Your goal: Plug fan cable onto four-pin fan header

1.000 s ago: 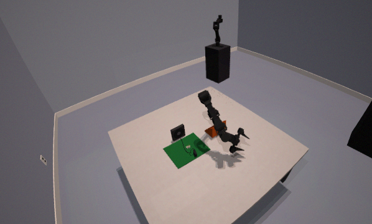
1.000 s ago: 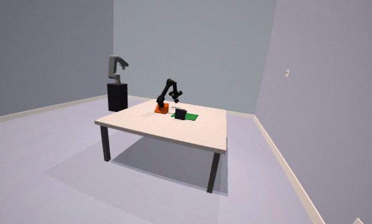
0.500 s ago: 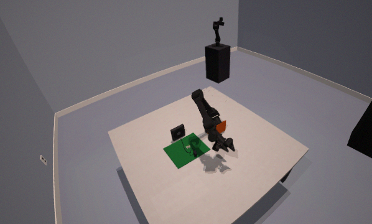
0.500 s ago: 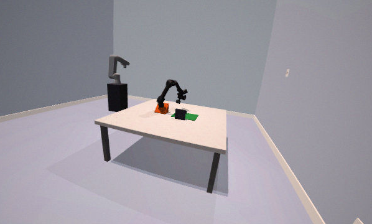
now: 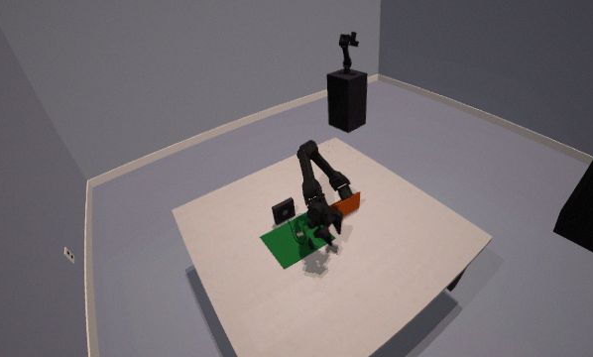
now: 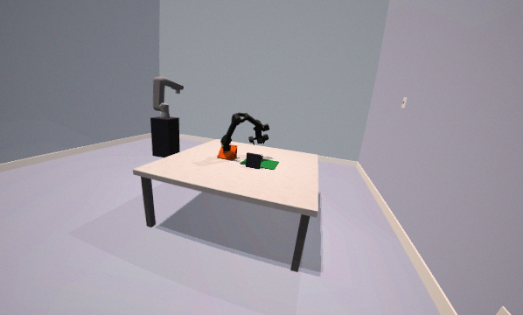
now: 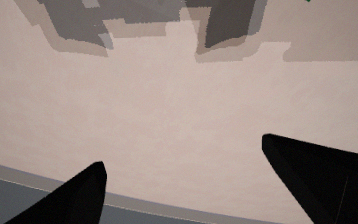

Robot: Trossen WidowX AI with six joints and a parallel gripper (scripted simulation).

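My gripper tip is 50 mm short of the black plug, 120 mm to the left of it and 100 mm above it. Also, from my gripper tip: green board 60 mm ahead, 210 mm to the right, 130 mm below; then black fan 20 mm ahead, 360 mm to the right, 60 mm below.
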